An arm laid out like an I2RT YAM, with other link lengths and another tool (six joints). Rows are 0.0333 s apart.
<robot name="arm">
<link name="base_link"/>
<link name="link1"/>
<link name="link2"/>
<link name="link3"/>
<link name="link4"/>
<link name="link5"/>
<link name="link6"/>
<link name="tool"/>
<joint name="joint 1" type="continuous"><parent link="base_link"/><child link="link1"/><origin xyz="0.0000 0.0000 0.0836"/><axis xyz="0 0 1"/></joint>
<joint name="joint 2" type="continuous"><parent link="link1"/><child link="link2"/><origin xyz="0.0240 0.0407 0.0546" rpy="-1.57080 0.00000 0.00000"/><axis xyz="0 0 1"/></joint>
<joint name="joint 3" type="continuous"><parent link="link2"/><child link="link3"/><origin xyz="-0.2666 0.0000 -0.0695" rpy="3.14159 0.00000 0.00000"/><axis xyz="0 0 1"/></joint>
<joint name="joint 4" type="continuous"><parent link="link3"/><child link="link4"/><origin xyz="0.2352 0.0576 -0.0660"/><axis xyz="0 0 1"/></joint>
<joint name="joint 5" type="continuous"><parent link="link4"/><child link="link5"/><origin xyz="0.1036 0.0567 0.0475" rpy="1.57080 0.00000 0.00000"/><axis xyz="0 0 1"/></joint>
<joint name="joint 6" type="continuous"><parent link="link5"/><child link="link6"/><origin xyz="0.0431 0.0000 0.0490" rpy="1.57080 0.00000 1.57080"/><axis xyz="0 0 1"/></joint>
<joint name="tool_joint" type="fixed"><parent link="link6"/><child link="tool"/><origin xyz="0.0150 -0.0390 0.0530" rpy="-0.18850 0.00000 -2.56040"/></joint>
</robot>
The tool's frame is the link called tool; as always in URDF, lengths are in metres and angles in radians. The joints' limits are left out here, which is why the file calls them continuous.
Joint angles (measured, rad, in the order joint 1, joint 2, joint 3, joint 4, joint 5, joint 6), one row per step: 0.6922, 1.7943, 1.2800, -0.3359, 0.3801, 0.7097; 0.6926, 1.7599, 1.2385, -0.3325, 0.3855, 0.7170; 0.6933, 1.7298, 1.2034, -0.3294, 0.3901, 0.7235; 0.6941, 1.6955, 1.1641, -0.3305, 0.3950, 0.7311; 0.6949, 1.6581, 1.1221, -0.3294, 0.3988, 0.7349; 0.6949, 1.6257, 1.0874, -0.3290, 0.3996, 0.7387; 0.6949, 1.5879, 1.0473, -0.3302, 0.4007, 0.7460; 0.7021, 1.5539, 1.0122, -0.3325, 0.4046, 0.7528; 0.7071, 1.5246, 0.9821, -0.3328, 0.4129, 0.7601; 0.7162, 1.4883, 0.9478, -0.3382, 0.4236, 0.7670
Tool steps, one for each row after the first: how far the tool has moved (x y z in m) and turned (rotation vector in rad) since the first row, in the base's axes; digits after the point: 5 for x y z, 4 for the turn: -0.00772, -0.00687, -0.00014, -0.0003, 0.0010, -0.0083; -0.01442, -0.01264, -0.00005, 0.0004, 0.0009, -0.0151; -0.02242, -0.01948, -0.00063, -0.0010, 0.0039, -0.0228; -0.03077, -0.02646, -0.00098, -0.0027, 0.0050, -0.0272; -0.03773, -0.03243, -0.00118, -0.0018, 0.0064, -0.0303; -0.04601, -0.03959, -0.00190, 0.0005, 0.0092, -0.0362; -0.05472, -0.04377, -0.00252, 0.0008, 0.0105, -0.0363; -0.06173, -0.04820, -0.00277, 0.0004, 0.0077, -0.0417; -0.07085, -0.05278, -0.00290, -0.0031, 0.0054, -0.0443
